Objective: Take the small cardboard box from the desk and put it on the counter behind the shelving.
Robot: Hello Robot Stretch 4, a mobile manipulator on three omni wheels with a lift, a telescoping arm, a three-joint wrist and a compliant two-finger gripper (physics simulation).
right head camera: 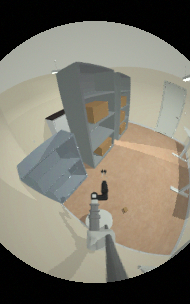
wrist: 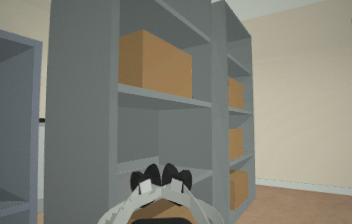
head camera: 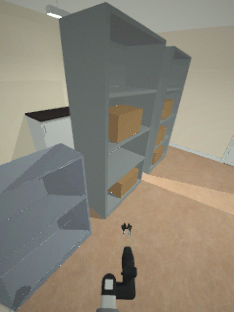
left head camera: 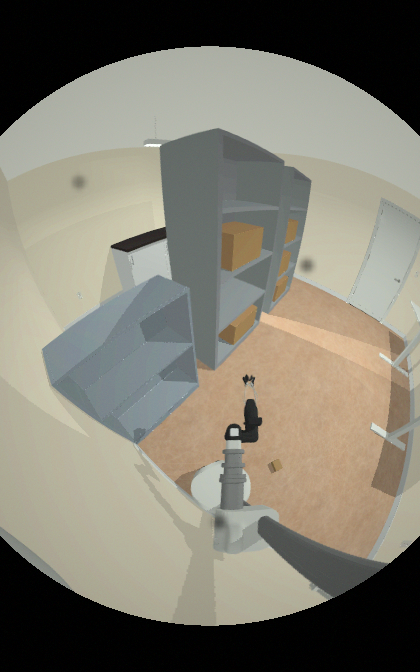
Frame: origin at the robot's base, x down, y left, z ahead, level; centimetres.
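Seen in the pictures: gripper, fingertip midpoint: [right head camera: 102, 169] [wrist: 161, 176] [head camera: 126, 223]; robot's base, origin of the base link: [right head camera: 99, 220].
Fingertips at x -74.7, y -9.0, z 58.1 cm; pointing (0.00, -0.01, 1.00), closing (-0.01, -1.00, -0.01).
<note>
Offsets run from my fingertips to a thing's middle. "pt": to the spot under its first point. Level surfaces: height alone.
A small cardboard box {dx +75.0, dy -35.8, dz -42.1 cm} [left head camera: 275, 466] [right head camera: 125, 210] lies on the floor to the right of the robot's base. My gripper [head camera: 126, 227] [left head camera: 248, 380] [right head camera: 103, 171] [wrist: 161, 176] is shut, its black fingertips close together with nothing between them. It hangs over the floor in front of the tall grey shelving [head camera: 85, 110] [left head camera: 192, 250] [right head camera: 75, 110] [wrist: 80, 110]. The counter {dx -13.5 cm} [head camera: 47, 114] [left head camera: 137, 241] [right head camera: 55, 116], with a dark top and white front, stands behind the shelving, which hides part of it. In the wrist view a sliver of the counter's dark edge [wrist: 42, 120] shows.
Large cardboard boxes {pt dx -38.8, dy +1.0, dz +77.6 cm} [head camera: 125, 123] [left head camera: 242, 246] [wrist: 162, 67] sit on the shelves. A low blue-grey shelf unit [head camera: 30, 167] [left head camera: 100, 340] [right head camera: 42, 155] stands left of the tall one. White stand legs [left head camera: 387, 436] [right head camera: 180, 192] are at the right. A door [left head camera: 385, 260] [right head camera: 171, 107] is in the far wall.
</note>
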